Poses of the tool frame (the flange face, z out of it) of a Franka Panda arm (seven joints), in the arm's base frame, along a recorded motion.
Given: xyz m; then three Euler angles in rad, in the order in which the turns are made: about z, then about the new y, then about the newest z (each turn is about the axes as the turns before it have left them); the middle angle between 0 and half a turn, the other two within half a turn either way.
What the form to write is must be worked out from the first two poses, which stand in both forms.
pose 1, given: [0.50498 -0.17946 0.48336 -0.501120 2.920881 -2.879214]
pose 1, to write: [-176.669 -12.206 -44.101 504.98 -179.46 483.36]
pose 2, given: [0.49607 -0.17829 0.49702 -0.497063 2.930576 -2.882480]
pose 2, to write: [-176.859 -11.681 -43.647 496.07 -178.29 497.02]
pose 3, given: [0.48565 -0.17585 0.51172 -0.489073 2.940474 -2.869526]
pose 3, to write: [-176.864 -11.094 -43.915 485.65 -175.85 511.72]
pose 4, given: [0.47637 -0.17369 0.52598 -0.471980 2.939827 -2.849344]
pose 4, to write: [-176.627 -11.064 -44.114 476.37 -173.69 525.98]
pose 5, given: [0.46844 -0.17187 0.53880 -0.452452 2.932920 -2.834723]
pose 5, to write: [-176.340 -11.390 -43.871 468.44 -171.87 538.80]
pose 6, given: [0.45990 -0.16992 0.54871 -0.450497 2.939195 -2.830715]
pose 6, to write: [-176.408 -11.033 -43.971 459.90 -169.92 548.71]
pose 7, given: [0.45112 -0.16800 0.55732 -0.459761 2.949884 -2.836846]
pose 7, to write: [-176.667 -10.472 -44.109 451.12 -168.00 557.32]
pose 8, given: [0.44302 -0.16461 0.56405 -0.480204 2.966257 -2.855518]
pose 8, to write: [-177.138 -9.634 -44.146 443.02 -164.61 564.05]
